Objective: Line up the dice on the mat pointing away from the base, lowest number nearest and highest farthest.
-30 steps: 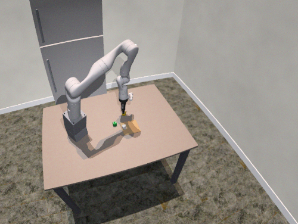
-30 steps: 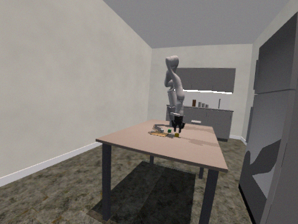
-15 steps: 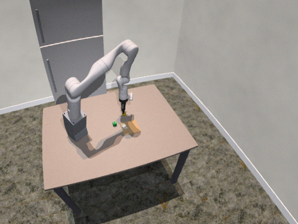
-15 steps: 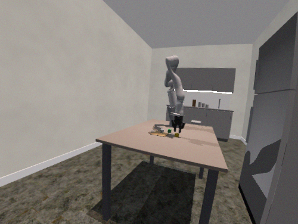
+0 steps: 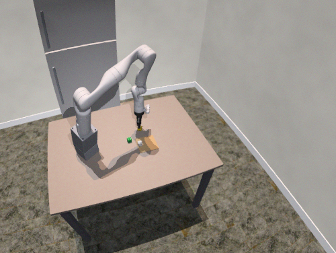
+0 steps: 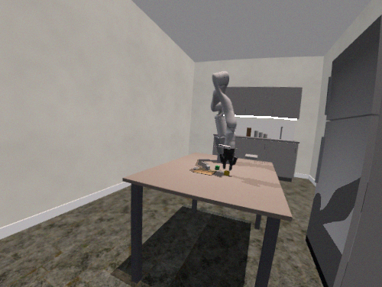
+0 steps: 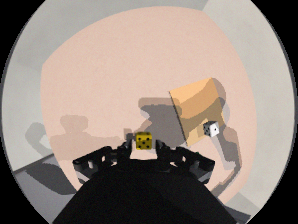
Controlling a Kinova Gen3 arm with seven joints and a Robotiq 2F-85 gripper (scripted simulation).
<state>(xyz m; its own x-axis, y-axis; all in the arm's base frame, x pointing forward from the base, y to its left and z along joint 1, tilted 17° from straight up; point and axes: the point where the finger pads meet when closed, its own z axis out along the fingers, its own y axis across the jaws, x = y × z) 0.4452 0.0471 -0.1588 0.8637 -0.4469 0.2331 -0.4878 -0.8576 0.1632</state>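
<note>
The yellow die is 4 cm below my hand. Also, from my hand: mat 2 cm behind, 16 cm to the right, 5 cm below; then white die 6 cm behind, 15 cm to the right, 4 cm below; then green die 12 cm behind, 8 cm to the right, 4 cm below.
</note>
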